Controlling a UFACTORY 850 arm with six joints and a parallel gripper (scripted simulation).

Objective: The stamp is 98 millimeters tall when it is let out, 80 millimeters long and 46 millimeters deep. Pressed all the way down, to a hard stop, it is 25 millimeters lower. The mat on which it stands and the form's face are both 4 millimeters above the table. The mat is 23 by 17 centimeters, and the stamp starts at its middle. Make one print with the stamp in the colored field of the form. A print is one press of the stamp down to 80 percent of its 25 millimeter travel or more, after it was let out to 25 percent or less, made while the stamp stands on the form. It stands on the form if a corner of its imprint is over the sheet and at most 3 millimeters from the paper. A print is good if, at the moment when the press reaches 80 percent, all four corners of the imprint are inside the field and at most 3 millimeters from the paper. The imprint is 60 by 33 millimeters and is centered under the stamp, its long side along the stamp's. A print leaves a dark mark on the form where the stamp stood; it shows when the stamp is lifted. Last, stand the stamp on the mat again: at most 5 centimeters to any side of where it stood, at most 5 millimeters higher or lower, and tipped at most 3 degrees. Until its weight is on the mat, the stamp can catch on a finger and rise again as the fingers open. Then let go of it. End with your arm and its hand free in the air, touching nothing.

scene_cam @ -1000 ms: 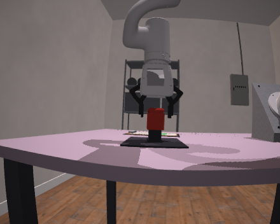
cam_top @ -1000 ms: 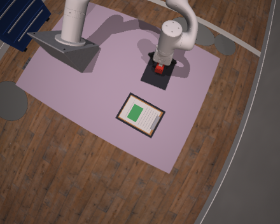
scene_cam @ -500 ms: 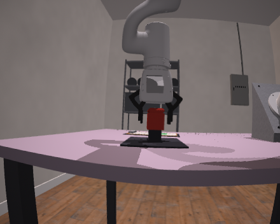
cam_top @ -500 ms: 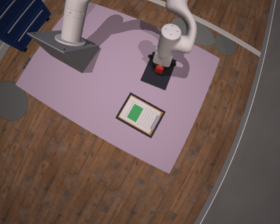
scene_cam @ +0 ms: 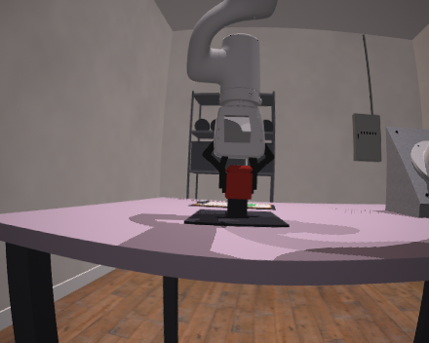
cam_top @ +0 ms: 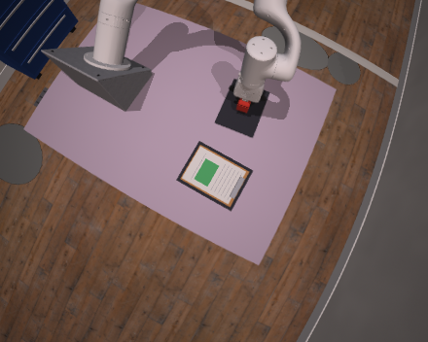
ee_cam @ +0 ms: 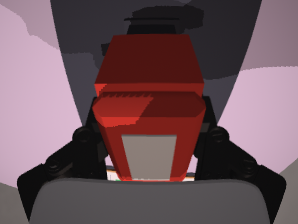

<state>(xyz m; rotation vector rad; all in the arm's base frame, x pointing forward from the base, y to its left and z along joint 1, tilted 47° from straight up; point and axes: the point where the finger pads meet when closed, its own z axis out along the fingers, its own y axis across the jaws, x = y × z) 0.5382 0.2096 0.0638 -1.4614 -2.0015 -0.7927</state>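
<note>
Right now my hand is 20 mm above the red stamp. Also, from my hand: dark mat (70 mm below); form (80 mm ahead, 310 mm to the right, 60 mm below).
</note>
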